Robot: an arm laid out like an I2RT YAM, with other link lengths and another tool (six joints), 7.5 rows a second.
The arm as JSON. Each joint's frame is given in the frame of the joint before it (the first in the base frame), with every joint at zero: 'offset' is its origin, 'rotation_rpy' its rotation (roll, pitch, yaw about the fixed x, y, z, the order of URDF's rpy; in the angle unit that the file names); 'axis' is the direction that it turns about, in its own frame. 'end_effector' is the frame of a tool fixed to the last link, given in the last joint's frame.
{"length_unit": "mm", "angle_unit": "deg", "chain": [
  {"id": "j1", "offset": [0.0, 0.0, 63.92], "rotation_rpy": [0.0, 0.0, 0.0], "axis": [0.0, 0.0, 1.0]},
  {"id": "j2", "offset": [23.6, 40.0, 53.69], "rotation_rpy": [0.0, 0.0, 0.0], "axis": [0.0, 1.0, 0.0]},
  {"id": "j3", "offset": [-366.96, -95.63, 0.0], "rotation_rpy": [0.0, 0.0, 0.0], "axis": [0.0, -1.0, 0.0]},
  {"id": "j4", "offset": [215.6, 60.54, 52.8], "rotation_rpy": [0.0, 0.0, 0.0], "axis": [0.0, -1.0, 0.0]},
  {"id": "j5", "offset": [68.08, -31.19, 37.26], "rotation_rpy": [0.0, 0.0, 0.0], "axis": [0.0, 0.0, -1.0]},
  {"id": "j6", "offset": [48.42, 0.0, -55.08], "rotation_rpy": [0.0, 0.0, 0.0], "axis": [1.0, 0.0, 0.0]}
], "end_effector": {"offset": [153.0, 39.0, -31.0], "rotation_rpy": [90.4, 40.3, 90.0]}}
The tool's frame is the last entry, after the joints.
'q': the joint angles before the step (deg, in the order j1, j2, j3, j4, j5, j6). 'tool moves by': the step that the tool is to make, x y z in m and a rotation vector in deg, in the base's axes. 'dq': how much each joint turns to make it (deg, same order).
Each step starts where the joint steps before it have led.
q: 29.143 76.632 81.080 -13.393 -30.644 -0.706
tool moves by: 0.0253 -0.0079 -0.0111 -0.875 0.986 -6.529
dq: -0.374 0.570 -1.275 0.934 6.119 0.813
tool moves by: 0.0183 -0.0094 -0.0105 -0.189 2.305 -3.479
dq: -2.081 1.125 -0.526 0.032 1.206 1.256
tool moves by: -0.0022 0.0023 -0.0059 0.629 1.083 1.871
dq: -0.807 0.450 -1.213 1.190 -2.834 0.527
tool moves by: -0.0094 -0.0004 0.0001 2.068 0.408 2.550
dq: -1.281 -0.763 -2.409 2.830 -4.159 1.419
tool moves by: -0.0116 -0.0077 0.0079 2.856 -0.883 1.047
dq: -1.811 -2.263 -2.973 3.771 -3.184 2.088
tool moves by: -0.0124 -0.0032 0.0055 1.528 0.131 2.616
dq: -1.499 -0.936 -0.726 0.918 -4.265 1.160
